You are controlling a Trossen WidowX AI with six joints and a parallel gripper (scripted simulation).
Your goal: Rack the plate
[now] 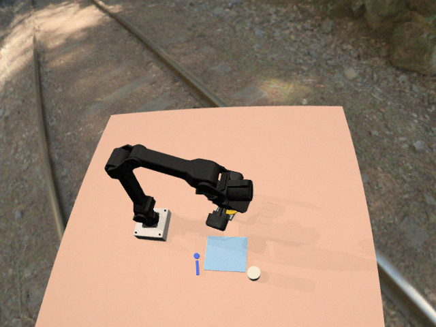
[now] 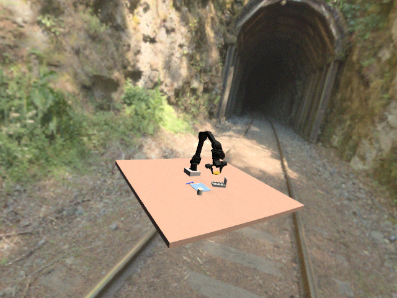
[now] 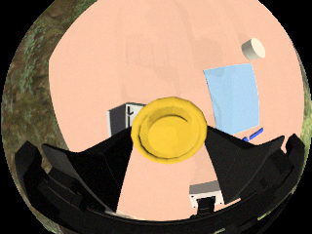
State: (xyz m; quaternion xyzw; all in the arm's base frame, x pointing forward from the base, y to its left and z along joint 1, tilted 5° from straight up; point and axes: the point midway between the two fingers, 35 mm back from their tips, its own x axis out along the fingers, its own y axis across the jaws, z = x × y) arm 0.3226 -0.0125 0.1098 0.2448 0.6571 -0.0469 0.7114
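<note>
Right now my gripper tip is 20 mm past the dish rack, 70 mm to the right of it and 110 mm above it. Also, from my gripper tip: yellow plate 10 mm above; then white cylinder 60 mm ahead, 210 mm to the right, 100 mm below; then light blue mat 40 mm behind, 130 mm to the right, 130 mm below.
</note>
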